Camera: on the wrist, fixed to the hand. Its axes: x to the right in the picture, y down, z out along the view.
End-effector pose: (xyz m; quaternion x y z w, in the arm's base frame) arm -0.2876 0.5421 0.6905 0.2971 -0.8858 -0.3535 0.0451
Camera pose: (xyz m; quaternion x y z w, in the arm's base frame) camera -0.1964 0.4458 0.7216 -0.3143 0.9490 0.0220 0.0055
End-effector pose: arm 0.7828 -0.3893 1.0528 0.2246 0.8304 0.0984 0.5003
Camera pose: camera 0.6768 -0.4649 1.0930 0.3724 0.8429 -0.1698 0.3493
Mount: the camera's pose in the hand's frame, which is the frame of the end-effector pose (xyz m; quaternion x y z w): -0.0250 -0.0800 -0.1074 0.3318 0.0569 0.0006 0.9416
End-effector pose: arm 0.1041 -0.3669 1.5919 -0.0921 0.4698 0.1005 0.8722
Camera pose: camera 0.0256 -0.4735 1.5600 0.1972 0.5254 -0.0660 0.8250
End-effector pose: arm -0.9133 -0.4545 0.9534 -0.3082 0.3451 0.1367 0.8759
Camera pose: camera -0.9511 -0.5851 0.9449 -0.0071 0.4203 -0.0028 0.9073
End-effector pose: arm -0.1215 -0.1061 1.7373 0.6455 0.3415 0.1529 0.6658
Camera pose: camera -0.2285 -0.0507 1.6738 0.8203 0.4098 0.0678 0.3932
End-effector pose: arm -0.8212 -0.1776 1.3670 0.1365 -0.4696 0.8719 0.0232
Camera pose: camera -0.8069 -0.0421 1.3695 0.0863 -0.1517 0.9847 0.0028
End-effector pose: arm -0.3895 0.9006 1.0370 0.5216 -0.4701 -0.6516 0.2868
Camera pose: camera -0.2709 0.9200 0.9728 0.6231 -0.6429 -0.4278 0.1241
